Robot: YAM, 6 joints.
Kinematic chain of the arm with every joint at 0, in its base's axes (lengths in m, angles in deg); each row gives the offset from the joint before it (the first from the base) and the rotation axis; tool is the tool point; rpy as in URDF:
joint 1: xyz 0 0 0.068 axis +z
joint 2: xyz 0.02 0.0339 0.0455 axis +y
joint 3: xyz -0.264 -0.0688 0 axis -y
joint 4: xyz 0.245 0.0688 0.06 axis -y
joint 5: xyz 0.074 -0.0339 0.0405 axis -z
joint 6: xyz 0.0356 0 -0.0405 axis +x
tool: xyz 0 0 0 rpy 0 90 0
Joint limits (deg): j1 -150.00..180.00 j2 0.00..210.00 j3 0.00..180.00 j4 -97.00..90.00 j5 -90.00..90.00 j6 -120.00..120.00
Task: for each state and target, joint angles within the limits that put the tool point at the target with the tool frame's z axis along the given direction. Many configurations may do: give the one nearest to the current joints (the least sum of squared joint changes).
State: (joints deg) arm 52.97 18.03 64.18 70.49 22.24 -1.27
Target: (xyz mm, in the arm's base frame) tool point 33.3 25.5 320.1 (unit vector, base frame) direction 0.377 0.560 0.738
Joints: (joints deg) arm 15.64 0.11 14.53 40.73 -25.94 -1.27
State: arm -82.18 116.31 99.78 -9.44 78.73 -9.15
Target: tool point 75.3 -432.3 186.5 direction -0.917 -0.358 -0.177
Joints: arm -75.57 120.76 87.05 -22.55 77.71 -9.15
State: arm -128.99 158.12 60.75 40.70 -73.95 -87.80
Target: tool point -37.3 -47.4 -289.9 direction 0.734 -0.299 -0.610
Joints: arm -149.91 205.42 68.20 8.72 -38.80 -87.80
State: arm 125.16 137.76 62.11 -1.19 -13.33 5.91
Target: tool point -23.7 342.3 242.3 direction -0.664 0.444 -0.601
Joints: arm 90.01 93.49 67.42 -27.46 -41.62 5.91
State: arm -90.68 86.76 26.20 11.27 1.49 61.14
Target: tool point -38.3 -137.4 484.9 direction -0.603 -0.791 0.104
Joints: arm -98.76 48.17 74.44 -19.48 28.39 61.14
